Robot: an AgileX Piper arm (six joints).
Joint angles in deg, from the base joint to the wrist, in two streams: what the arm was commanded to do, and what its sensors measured. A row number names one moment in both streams.
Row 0, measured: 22.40 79.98 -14.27 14.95 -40.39 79.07
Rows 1 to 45, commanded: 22.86 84.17 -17.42 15.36 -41.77 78.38; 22.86 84.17 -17.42 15.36 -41.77 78.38; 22.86 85.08 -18.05 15.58 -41.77 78.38; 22.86 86.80 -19.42 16.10 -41.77 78.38; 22.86 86.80 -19.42 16.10 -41.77 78.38; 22.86 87.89 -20.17 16.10 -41.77 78.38; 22.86 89.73 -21.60 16.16 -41.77 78.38; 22.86 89.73 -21.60 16.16 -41.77 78.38; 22.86 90.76 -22.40 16.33 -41.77 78.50; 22.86 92.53 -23.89 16.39 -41.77 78.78; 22.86 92.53 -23.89 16.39 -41.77 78.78; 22.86 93.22 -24.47 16.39 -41.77 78.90; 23.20 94.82 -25.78 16.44 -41.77 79.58; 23.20 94.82 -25.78 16.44 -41.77 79.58; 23.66 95.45 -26.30 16.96 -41.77 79.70; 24.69 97.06 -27.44 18.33 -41.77 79.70; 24.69 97.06 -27.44 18.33 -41.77 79.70; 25.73 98.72 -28.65 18.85 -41.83 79.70; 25.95 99.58 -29.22 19.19 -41.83 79.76; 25.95 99.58 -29.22 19.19 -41.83 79.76; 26.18 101.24 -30.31 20.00 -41.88 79.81; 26.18 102.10 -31.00 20.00 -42.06 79.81; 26.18 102.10 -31.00 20.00 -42.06 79.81; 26.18 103.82 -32.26 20.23 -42.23 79.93; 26.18 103.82 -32.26 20.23 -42.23 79.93; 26.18 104.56 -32.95 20.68 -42.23 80.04; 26.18 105.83 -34.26 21.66 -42.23 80.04; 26.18 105.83 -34.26 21.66 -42.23 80.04; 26.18 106.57 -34.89 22.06 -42.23 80.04; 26.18 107.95 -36.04 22.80 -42.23 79.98; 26.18 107.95 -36.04 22.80 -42.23 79.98; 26.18 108.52 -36.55 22.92 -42.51 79.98; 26.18 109.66 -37.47 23.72 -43.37 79.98; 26.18 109.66 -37.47 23.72 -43.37 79.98; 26.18 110.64 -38.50 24.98 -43.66 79.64; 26.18 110.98 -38.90 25.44 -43.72 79.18; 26.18 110.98 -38.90 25.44 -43.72 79.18; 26.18 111.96 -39.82 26.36 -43.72 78.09; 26.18 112.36 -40.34 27.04 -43.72 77.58; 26.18 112.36 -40.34 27.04 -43.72 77.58; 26.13 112.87 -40.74 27.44 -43.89 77.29; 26.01 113.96 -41.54 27.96 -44.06 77.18; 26.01 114.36 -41.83 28.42 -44.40 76.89; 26.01 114.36 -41.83 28.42 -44.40 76.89; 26.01 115.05 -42.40 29.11 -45.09 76.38
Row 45, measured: 26.13 114.25 -41.31 28.19 -43.89 77.92
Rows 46 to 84, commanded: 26.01 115.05 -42.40 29.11 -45.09 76.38; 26.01 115.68 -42.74 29.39 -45.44 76.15; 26.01 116.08 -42.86 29.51 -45.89 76.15; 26.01 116.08 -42.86 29.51 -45.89 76.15; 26.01 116.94 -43.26 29.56 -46.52 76.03; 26.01 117.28 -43.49 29.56 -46.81 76.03; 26.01 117.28 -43.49 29.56 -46.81 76.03; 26.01 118.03 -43.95 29.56 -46.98 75.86; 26.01 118.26 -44.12 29.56 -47.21 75.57; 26.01 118.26 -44.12 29.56 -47.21 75.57; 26.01 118.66 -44.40 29.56 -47.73 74.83; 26.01 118.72 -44.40 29.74 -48.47 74.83; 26.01 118.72 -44.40 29.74 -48.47 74.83; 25.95 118.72 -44.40 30.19 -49.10 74.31; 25.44 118.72 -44.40 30.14 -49.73 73.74; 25.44 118.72 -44.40 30.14 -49.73 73.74; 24.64 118.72 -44.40 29.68 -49.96 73.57; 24.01 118.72 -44.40 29.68 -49.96 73.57; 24.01 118.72 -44.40 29.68 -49.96 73.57; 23.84 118.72 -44.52 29.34 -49.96 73.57; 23.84 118.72 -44.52 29.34 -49.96 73.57; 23.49 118.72 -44.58 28.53 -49.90 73.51; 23.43 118.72 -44.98 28.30 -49.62 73.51; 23.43 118.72 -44.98 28.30 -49.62 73.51; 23.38 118.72 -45.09 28.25 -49.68 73.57; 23.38 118.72 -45.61 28.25 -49.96 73.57; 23.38 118.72 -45.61 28.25 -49.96 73.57; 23.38 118.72 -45.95 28.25 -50.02 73.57; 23.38 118.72 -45.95 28.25 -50.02 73.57; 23.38 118.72 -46.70 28.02 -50.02 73.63; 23.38 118.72 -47.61 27.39 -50.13 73.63; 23.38 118.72 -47.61 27.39 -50.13 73.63; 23.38 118.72 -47.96 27.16 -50.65 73.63; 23.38 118.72 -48.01 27.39 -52.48 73.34; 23.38 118.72 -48.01 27.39 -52.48 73.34; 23.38 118.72 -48.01 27.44 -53.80 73.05; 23.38 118.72 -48.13 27.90 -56.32 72.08; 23.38 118.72 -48.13 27.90 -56.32 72.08; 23.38 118.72 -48.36 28.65 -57.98 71.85
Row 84, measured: 24.06 119.29 -45.78 28.36 -47.27 73.51
